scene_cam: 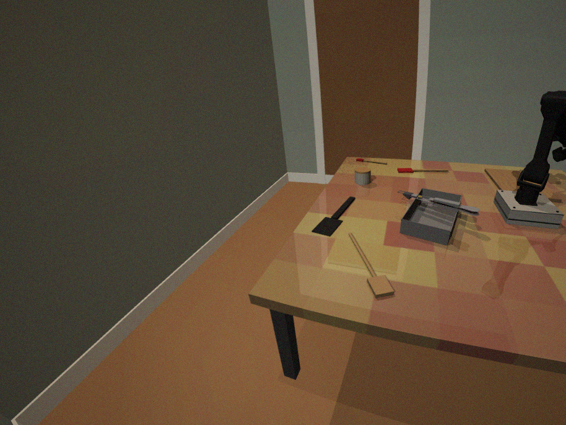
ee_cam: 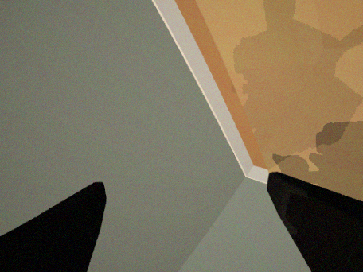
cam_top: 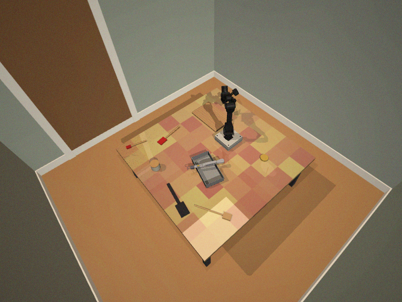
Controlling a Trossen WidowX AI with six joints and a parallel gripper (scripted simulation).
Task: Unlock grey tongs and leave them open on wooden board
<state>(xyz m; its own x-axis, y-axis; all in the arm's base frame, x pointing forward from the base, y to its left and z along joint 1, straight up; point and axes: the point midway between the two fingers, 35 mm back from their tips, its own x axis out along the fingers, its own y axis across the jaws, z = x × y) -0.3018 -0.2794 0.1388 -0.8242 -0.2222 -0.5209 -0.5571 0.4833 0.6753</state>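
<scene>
Now: the yellow lock piece 74 cm ahead of my gripper tip, 35 cm to the left of it and 12 cm below it. Round my gripper tip: red spatula: 73 cm ahead, 18 cm below, 14 cm to the right; then wooden board: 23 cm ahead, 18 cm below, 6 cm to the right; then yellow disc: 64 cm to the left, 22 cm ahead, 17 cm below.
</scene>
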